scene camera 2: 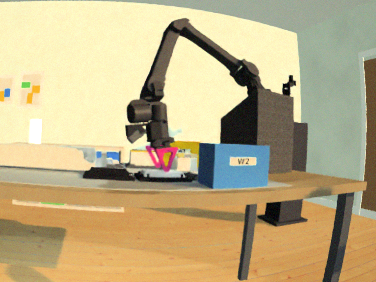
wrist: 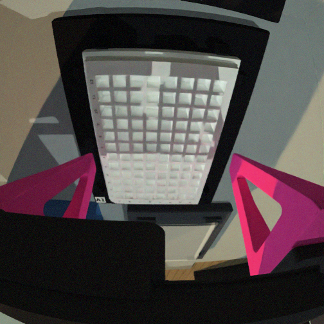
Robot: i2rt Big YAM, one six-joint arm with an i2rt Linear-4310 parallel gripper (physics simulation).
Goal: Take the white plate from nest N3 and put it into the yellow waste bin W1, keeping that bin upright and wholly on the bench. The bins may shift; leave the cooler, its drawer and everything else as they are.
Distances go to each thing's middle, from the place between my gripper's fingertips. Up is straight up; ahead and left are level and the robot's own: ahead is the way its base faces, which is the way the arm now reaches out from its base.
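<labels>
The blue bin W2 (scene camera 2: 220,166) sits 19 cm behind my hand, 13 cm to the left of it and 3 cm above it. As for the black nest N3 (wrist: 72,34), I see it 2 cm below my hand.
</labels>
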